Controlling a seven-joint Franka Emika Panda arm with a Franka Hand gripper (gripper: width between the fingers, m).
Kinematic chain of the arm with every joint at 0, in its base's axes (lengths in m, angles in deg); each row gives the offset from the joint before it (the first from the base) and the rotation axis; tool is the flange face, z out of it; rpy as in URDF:
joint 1: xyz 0 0 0.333 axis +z
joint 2: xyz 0 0 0 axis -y
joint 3: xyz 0 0 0.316 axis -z
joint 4: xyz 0.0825 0 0 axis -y
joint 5: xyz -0.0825 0 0.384 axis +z
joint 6: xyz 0 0 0 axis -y
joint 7: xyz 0.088 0 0 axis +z
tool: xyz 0 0 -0.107 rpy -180 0 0
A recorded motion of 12 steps. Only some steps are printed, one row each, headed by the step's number.
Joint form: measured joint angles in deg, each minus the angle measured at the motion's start. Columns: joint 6, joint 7, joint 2, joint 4, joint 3, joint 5, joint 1.
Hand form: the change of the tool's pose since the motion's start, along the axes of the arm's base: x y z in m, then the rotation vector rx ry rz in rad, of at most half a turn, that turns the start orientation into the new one. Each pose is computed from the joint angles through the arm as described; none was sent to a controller.
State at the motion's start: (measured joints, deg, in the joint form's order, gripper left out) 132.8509 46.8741 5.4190 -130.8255 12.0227 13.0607 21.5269
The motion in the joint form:
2: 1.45 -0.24 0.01 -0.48 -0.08 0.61 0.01
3: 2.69 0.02 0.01 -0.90 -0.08 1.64 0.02
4: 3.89 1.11 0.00 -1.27 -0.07 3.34 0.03
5: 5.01 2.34 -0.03 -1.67 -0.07 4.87 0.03
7: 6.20 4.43 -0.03 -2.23 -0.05 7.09 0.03
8: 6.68 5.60 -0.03 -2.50 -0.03 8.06 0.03
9: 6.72 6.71 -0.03 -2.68 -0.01 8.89 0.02
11: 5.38 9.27 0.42 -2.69 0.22 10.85 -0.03
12: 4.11 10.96 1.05 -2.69 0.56 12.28 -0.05
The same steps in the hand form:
2: 0.0002 0.0002 -0.0012 0.0082 -0.0143 -0.0138
3: 0.0004 -0.0001 -0.0024 0.0211 -0.0265 -0.0244
4: 0.0007 -0.0005 -0.0033 0.0408 -0.0402 -0.0287
5: 0.0008 -0.0011 -0.0048 0.0569 -0.0529 -0.0291
7: 0.0002 -0.0021 -0.0072 0.0789 -0.0669 -0.0242
8: -0.0002 -0.0027 -0.0085 0.0874 -0.0732 -0.0181
9: -0.0009 -0.0030 -0.0099 0.0949 -0.0739 -0.0098
11: -0.0031 -0.0046 -0.0083 0.1198 -0.0666 0.0125
12: -0.0052 -0.0068 -0.0049 0.1420 -0.0616 0.0253

